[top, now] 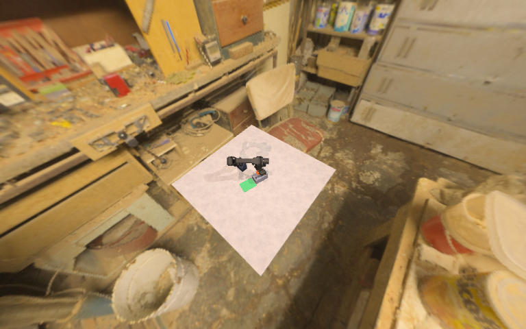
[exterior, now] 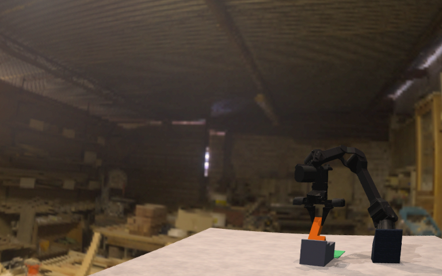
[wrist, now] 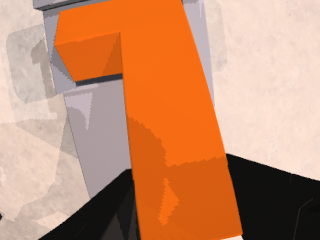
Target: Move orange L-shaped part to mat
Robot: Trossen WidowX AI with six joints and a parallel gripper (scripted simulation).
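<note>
My gripper tip is now 60 mm past the green mat, 130 mm to the left of it and 150 mm above it. From my gripper tip the other things lie so: orange L-shaped part 40 mm to the left, 30 mm below.
</note>
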